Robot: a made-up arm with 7 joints.
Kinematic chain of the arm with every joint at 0, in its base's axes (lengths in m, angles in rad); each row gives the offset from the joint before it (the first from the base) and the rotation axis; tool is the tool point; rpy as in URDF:
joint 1: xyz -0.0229 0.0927 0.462 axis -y
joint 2: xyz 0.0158 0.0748 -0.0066 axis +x
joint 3: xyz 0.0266 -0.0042 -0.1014 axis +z
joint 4: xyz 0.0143 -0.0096 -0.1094 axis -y
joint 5: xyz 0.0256 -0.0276 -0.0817 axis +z
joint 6: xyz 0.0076 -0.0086 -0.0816 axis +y
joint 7: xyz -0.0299 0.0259 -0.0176 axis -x
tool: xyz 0.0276 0.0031 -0.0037 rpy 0 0 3.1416
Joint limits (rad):
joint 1: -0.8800..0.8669
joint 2: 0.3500..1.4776
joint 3: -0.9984..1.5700
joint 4: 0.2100..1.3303
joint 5: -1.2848..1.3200
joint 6: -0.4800..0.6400
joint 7: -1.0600..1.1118
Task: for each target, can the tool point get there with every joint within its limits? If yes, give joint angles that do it. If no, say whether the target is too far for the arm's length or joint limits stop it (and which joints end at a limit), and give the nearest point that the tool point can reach.
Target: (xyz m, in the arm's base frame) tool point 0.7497 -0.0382 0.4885
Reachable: no: too far | nearest point 0.3458 0.1472 0.4041 | short by 0.452 m
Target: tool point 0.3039 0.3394 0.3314
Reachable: yes | joints 0.7190 0.7450 -0.4463 0.6966 0.8929 -0.0013 -0.8348
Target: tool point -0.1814 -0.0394 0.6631
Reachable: no: joint limits stop it (at a limit: joint 1, joint 2, joint 3, joint 4, joint 6) | nearest point -0.1030 0.3886 0.6324 | short by 0.436 m
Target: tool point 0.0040 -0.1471 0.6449
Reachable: no: joint limits stop it (at a limit: joint 1, joint 2, joint 4, joint 6) | nearest point 0.2601 0.0569 0.3878 | short by 0.416 m
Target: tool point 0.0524 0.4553 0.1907
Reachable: yes | joints -0.3499 0.9959 -0.0513 0.4715 -0.1389 0.2658 0.6385
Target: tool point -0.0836 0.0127 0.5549
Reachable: no: joint limits stop it (at a limit: joint 1, joint 2, joint 3, joint 4, joint 5, joint 6, joint 7) | nearest point -0.1551 0.0532 0.2046 | short by 0.360 m
